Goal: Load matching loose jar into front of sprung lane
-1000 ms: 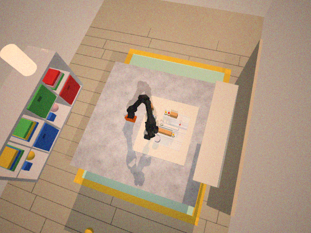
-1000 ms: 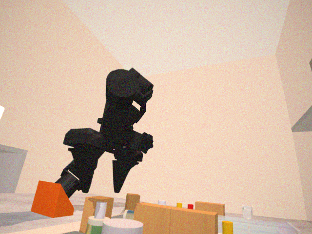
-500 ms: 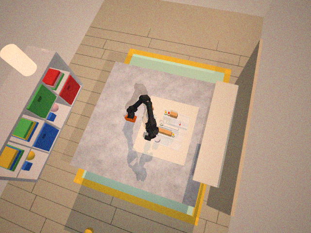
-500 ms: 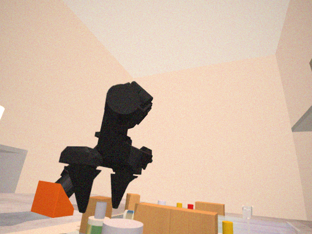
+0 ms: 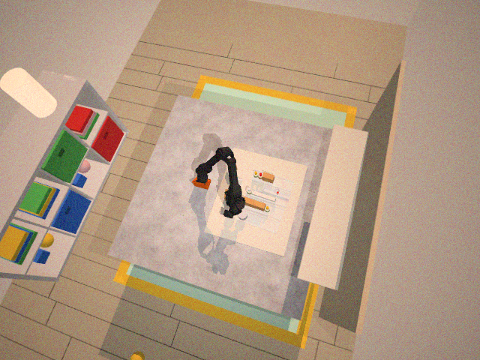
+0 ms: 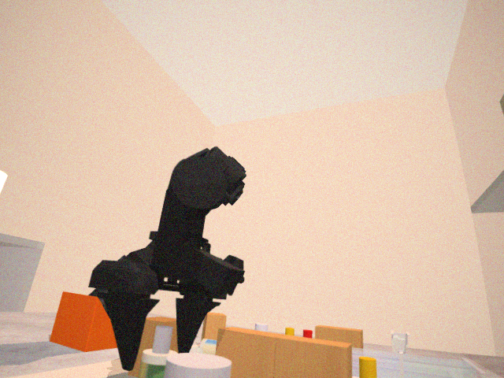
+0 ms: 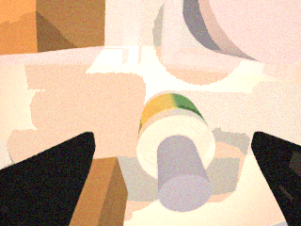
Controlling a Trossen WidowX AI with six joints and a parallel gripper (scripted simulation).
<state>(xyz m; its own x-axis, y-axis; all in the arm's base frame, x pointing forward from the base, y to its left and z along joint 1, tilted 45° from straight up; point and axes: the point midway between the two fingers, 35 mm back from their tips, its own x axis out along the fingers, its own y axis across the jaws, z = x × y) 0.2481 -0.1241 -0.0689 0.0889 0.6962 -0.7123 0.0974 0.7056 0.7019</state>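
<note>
My gripper tip is now 70 mm short of the grey cylinder and 40 mm to the left of it. Round my gripper tip: lane rack (230 mm ahead, 130 mm to the left, 10 mm below).
</note>
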